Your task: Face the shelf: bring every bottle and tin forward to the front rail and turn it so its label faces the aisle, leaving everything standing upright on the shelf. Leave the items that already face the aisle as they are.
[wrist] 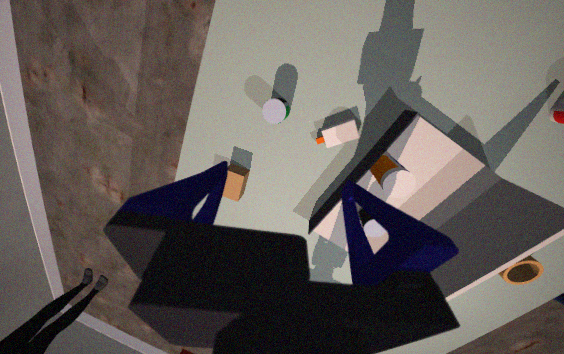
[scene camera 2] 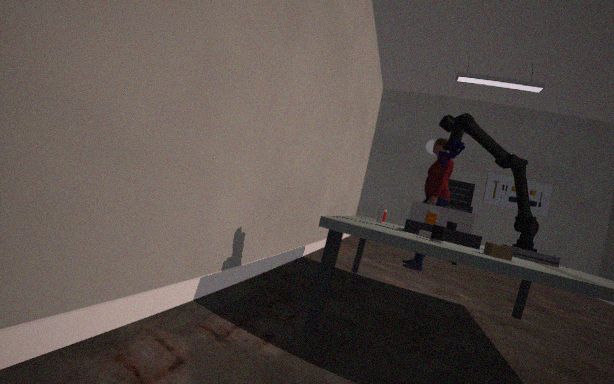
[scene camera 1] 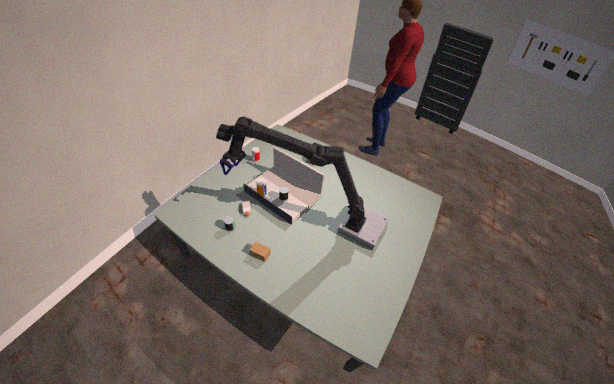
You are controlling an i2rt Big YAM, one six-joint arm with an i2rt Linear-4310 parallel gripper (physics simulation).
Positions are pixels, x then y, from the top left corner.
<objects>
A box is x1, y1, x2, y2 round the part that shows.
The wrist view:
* my gripper: 287, 177 [103, 161, 459, 353]
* white bottle with orange cap: 345, 131 [316, 118, 358, 147], on the table
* tan tin: 528, 269 [498, 255, 543, 284], on the table
</objects>
